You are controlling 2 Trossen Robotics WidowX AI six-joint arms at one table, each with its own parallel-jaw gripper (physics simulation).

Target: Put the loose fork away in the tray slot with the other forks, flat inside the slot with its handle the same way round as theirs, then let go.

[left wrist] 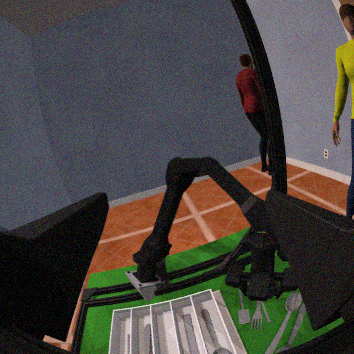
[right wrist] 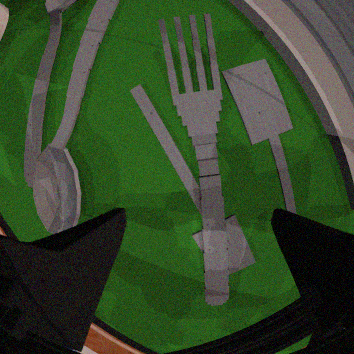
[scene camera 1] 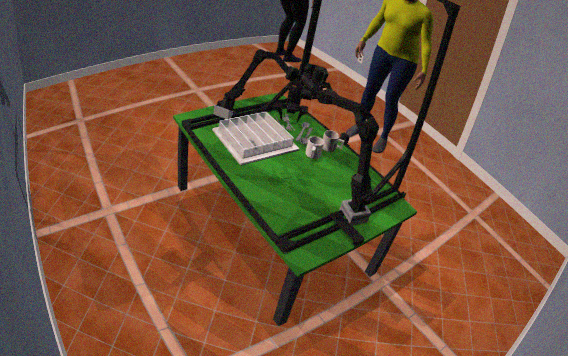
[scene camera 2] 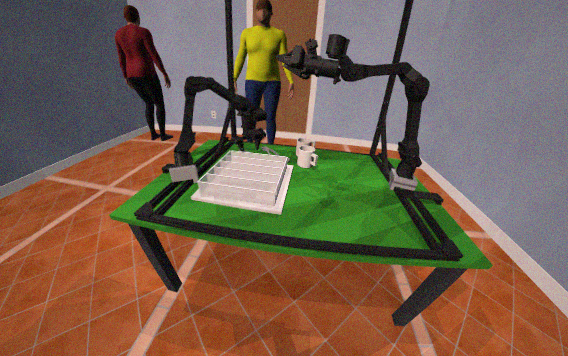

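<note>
The loose fork (left wrist: 257,316) (right wrist: 209,165) lies on the green table, tines toward the top in the right wrist view, its handle crossing over a flat-bladed utensil (right wrist: 241,247). My right gripper (scene camera 1: 291,116) (scene camera 2: 249,146) (left wrist: 260,296) (right wrist: 201,217) is open above the fork, whose handle shows between the fingertips with nothing gripped. The white tray (scene camera 1: 241,158) (scene camera 2: 240,193) (left wrist: 114,330) has long parallel slots; several hold utensils, but I cannot tell which holds the forks. My left gripper (scene camera 2: 280,58) (left wrist: 188,199) is open and empty, high above the table.
A second flat-bladed utensil (left wrist: 243,316) (right wrist: 257,102) lies beside the fork. A spoon (left wrist: 294,301) (right wrist: 57,190) and another long utensil (right wrist: 42,100) lie on its other side. Two mugs (scene camera 1: 314,147) (scene camera 2: 306,156) stand close together near the utensils. Black rails (scene camera 2: 300,243) edge the table.
</note>
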